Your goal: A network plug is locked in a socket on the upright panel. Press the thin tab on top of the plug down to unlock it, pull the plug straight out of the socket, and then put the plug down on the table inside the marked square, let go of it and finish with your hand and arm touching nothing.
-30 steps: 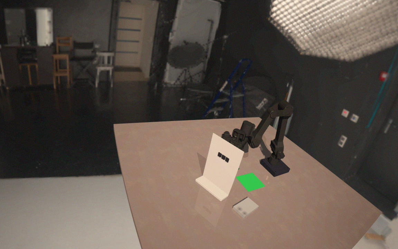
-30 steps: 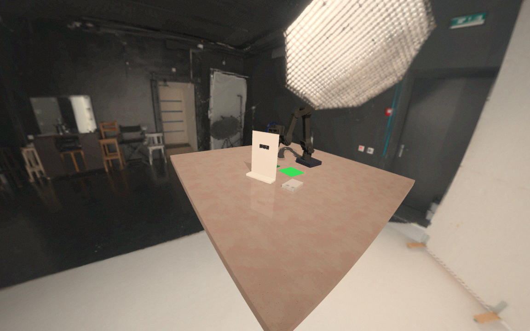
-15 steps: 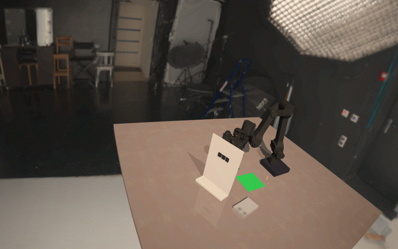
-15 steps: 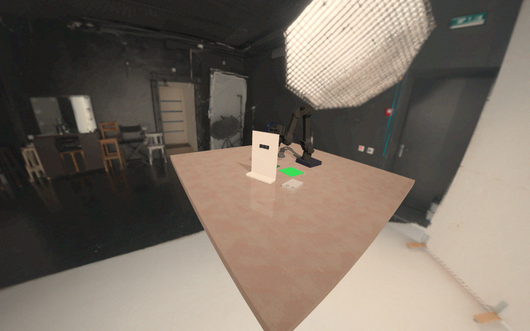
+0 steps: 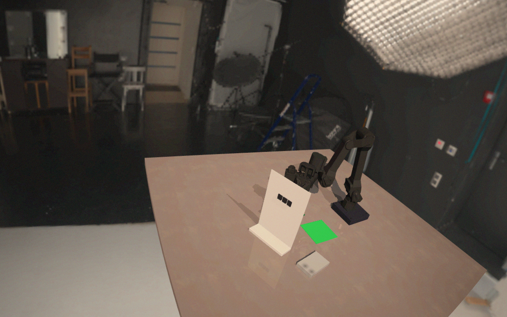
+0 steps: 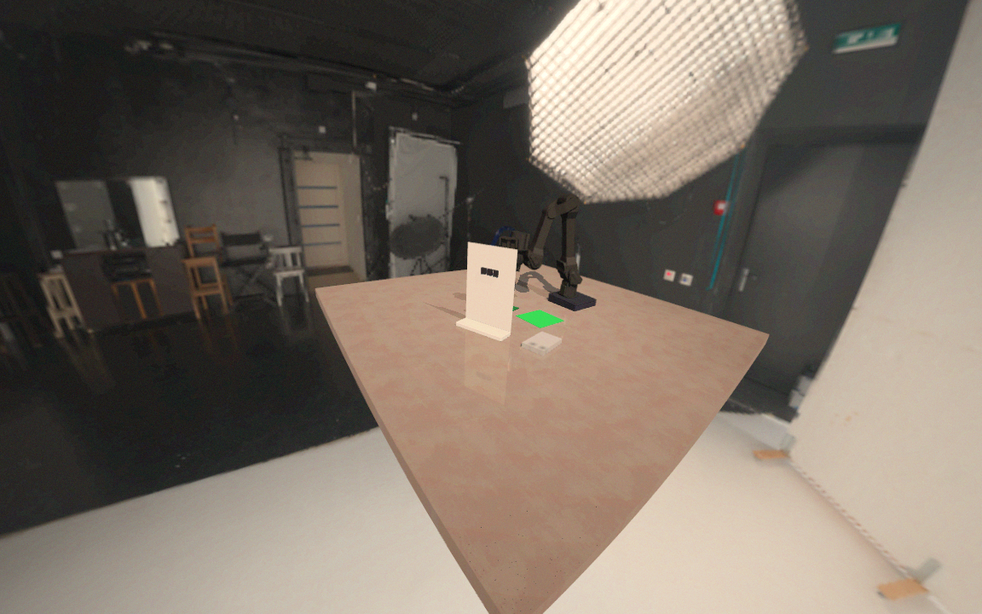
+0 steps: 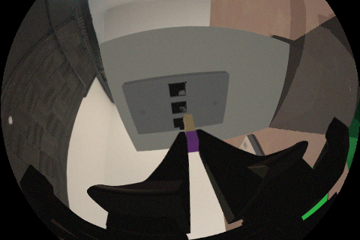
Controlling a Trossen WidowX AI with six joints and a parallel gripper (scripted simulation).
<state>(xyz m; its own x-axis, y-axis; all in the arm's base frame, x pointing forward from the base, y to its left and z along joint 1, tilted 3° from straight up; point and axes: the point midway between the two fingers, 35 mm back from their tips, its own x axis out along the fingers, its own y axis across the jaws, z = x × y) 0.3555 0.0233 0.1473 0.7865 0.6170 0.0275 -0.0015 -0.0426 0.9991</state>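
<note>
Now: the green marked square 160 mm behind my gripper tip, 40 mm to the left of it and 180 mm below it. Round my gripper tip: purple network plug (right at my gripper tip); flat grey box (30 mm behind, 200 mm to the left, 170 mm below); white upright panel (60 mm ahead, 30 mm to the left, 60 mm below).
</note>
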